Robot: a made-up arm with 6 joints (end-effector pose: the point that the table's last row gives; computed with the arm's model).
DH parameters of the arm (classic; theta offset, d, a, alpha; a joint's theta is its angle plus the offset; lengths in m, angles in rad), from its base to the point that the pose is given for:
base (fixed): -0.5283 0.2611 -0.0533 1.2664
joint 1: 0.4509 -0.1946 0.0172 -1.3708
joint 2: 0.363 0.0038 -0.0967 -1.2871
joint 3: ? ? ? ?
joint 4: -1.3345 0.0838 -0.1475 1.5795
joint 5: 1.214 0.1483 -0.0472 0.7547
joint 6: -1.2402 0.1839 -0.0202 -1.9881
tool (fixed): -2.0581 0.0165 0 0
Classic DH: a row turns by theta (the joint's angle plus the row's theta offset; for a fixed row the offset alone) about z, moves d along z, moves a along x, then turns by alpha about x.
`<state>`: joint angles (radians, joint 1 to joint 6).
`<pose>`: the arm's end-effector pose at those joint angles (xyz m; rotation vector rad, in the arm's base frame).
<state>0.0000 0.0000 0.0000 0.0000 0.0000 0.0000</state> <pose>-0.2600 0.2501 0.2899 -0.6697 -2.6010 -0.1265</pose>
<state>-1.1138 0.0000 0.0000 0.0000 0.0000 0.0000</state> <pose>-0.0397 0.2038 0.5162 -0.7215 -1.4788 -0.4723</pose>
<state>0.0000 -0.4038 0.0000 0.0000 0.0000 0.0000</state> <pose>-0.2239 0.3526 0.2713 -1.1071 -2.5198 -0.4582</pose>
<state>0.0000 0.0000 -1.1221 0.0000 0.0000 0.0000</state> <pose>-0.2288 0.2501 0.0204 0.4780 2.4218 0.4433</pose>
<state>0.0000 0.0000 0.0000 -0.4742 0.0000 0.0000</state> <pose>-0.2557 0.1219 0.2315 -0.0732 -2.7799 -0.3239</pose>
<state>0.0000 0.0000 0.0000 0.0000 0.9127 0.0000</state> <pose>-0.2908 0.3079 0.2171 -0.2444 -2.4911 1.0459</pose>
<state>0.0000 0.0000 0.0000 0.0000 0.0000 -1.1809</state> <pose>-0.2443 0.2699 0.2777 1.5228 2.2028 1.0230</pose>
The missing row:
joint 3: 0.8176 0.0587 0.0451 -1.1971
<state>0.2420 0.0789 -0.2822 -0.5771 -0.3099 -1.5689</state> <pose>-0.2014 0.0526 0.1467 0.7185 1.7339 2.0495</pose>
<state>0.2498 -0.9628 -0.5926 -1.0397 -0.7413 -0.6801</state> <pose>-0.0965 0.1445 -0.0270 0.0091 1.5114 1.7104</pose>
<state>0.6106 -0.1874 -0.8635 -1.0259 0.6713 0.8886</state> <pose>0.0260 0.0091 -0.0211 0.0198 1.3942 -1.6262</pose>
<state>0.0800 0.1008 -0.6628 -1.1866 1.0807 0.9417</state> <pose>-0.0679 0.0113 -0.0192 -0.3225 1.5183 -1.8888</pose>
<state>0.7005 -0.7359 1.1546 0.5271 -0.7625 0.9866</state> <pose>-0.0960 0.3124 0.4030 -0.6319 -1.6946 -0.5644</pose>
